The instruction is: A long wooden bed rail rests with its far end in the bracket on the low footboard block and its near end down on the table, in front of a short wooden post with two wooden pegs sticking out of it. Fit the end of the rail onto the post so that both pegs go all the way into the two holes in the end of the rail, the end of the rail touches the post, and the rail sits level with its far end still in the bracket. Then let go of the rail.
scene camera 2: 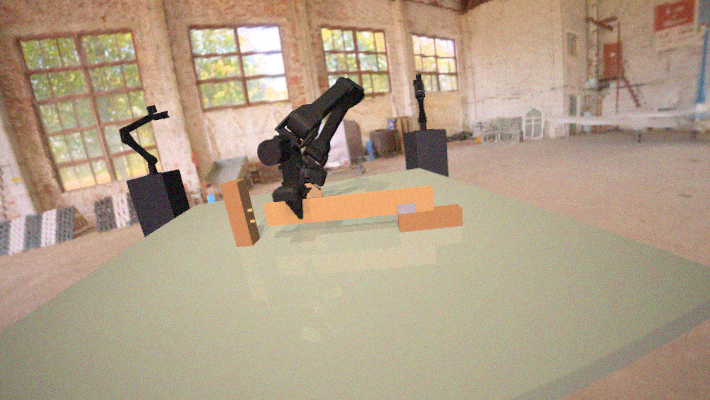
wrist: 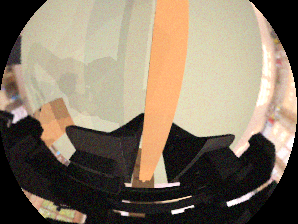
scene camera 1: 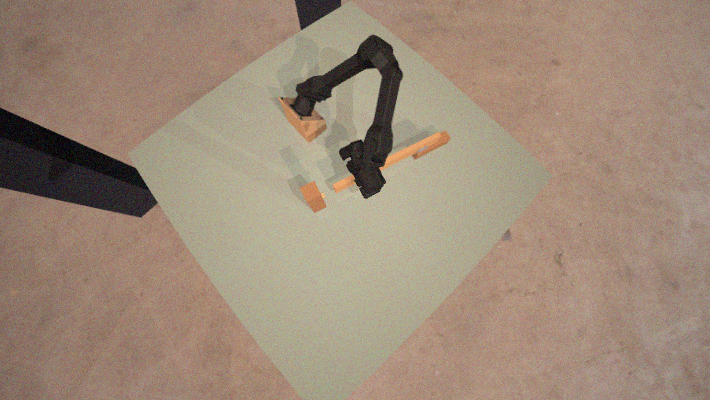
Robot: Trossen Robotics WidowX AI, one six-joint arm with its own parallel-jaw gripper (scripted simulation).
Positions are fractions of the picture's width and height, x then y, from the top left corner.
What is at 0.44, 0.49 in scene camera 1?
A short wooden post.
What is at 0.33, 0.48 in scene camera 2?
A short wooden post.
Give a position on a wooden bed rail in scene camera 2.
At 0.53, 0.51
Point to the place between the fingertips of my gripper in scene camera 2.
At 0.43, 0.54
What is my gripper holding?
A wooden bed rail.
